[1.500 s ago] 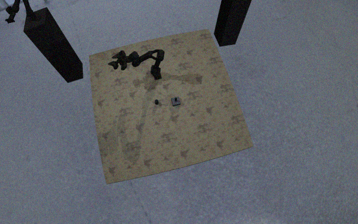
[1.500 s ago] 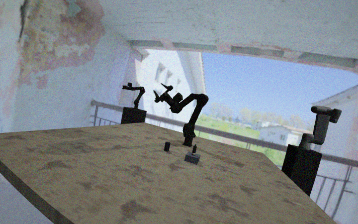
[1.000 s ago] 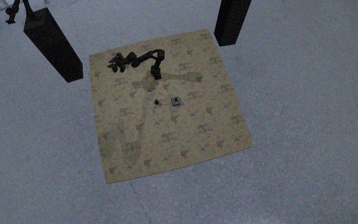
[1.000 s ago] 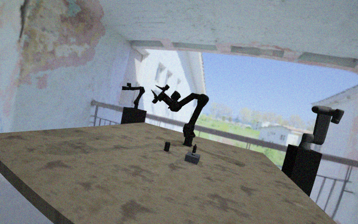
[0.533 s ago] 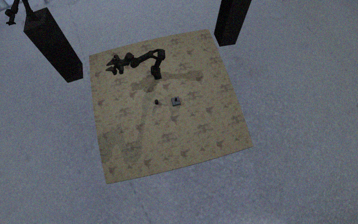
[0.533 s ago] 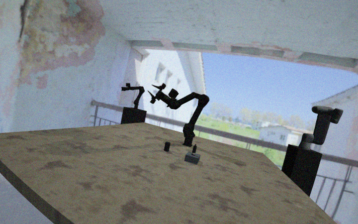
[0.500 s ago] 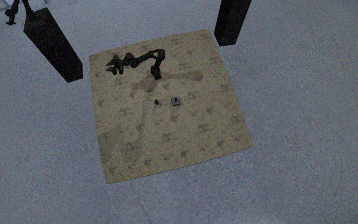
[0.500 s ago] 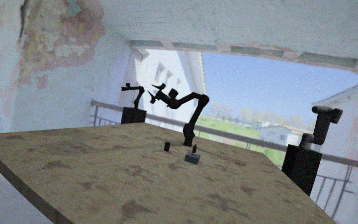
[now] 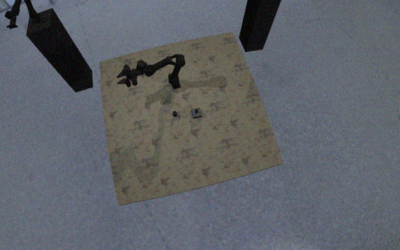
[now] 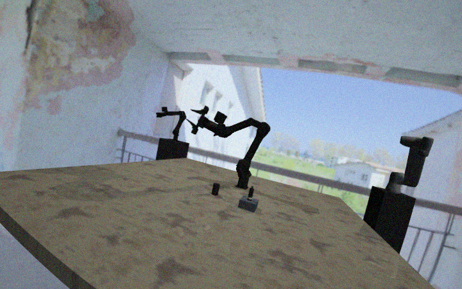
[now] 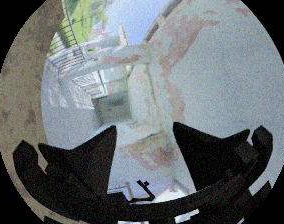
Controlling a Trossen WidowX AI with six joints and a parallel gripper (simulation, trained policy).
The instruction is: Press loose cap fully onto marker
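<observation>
Right now the dark cap is 350 mm to the left of my gripper tip, 330 mm below it and 220 mm ahead of it. From my gripper tip the other things lie so: dark marker (520 mm to the left, 290 mm below, 250 mm ahead); then grey holder block (520 mm to the left, 340 mm below, 250 mm ahead).
</observation>
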